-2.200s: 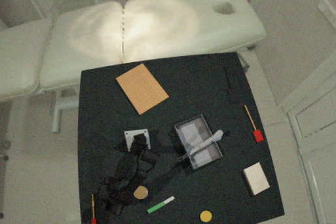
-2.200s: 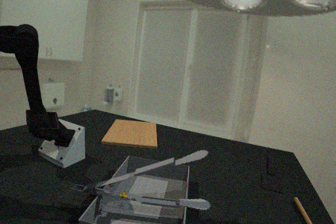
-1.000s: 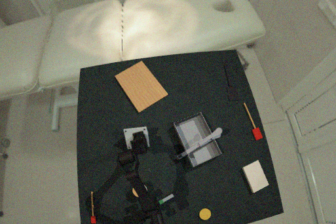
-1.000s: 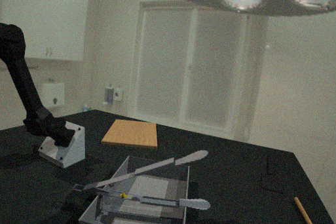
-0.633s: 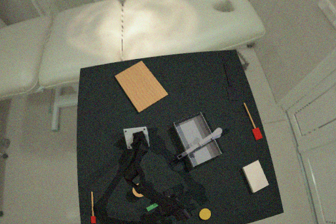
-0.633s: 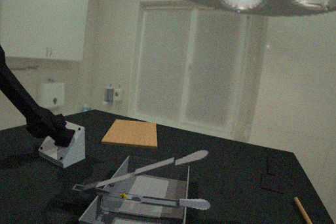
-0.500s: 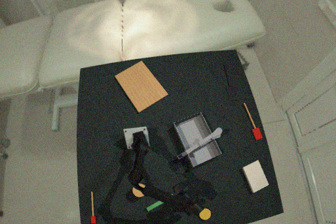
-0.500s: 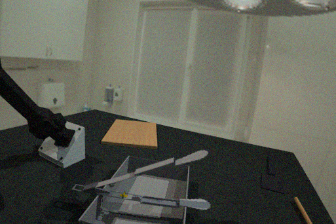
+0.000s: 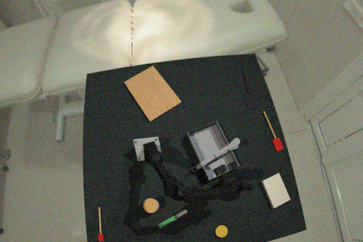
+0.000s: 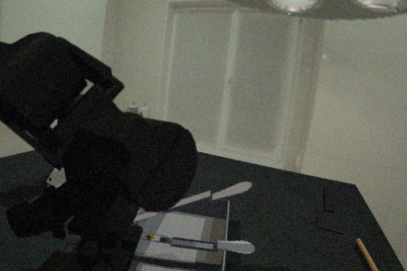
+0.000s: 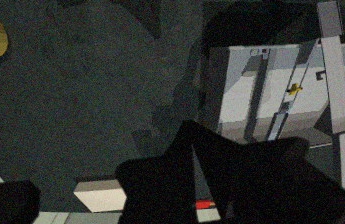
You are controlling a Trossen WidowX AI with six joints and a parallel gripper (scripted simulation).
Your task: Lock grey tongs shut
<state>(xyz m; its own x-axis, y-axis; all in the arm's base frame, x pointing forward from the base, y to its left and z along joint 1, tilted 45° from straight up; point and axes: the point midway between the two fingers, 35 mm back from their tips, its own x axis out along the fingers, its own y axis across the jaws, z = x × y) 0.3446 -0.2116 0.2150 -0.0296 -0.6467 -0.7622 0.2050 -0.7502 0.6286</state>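
Now: the roasting tin 21 cm to the left of my gripper tip and 6 cm below it. The rest, counted from my gripper tip: white block: 31 cm ahead, 14 cm to the right, 8 cm below; red-headed spatula: 43 cm ahead, 20 cm to the left, 8 cm below; yellow disc: 26 cm to the right, 8 cm below, 8 cm behind.
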